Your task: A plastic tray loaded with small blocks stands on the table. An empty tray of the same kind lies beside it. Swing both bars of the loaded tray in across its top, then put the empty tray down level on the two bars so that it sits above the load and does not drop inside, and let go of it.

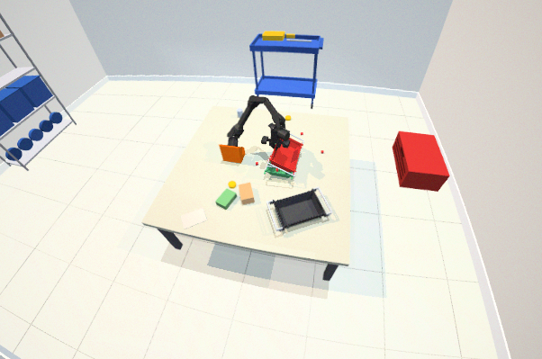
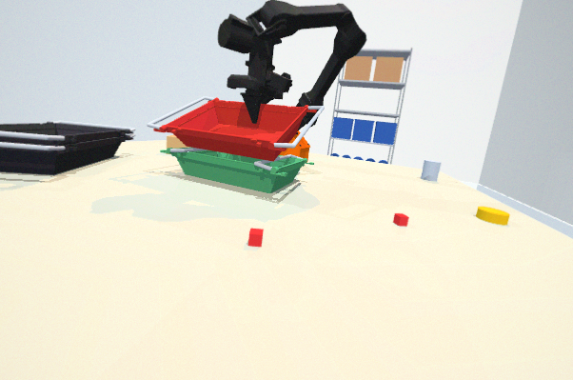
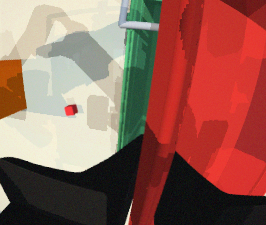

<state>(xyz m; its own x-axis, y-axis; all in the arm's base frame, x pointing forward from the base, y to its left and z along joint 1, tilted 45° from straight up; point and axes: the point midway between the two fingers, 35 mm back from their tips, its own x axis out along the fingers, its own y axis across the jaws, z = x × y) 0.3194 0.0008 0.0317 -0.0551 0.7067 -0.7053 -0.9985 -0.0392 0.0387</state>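
The red tray lies 80 mm ahead of my gripper tip. Also, from my gripper tip: peach block: 320 mm to the right, 120 mm behind, 110 mm below; then green block: 390 mm to the right, 230 mm behind, 120 mm below; then pale card: 570 mm to the right, 390 mm behind, 130 mm below.
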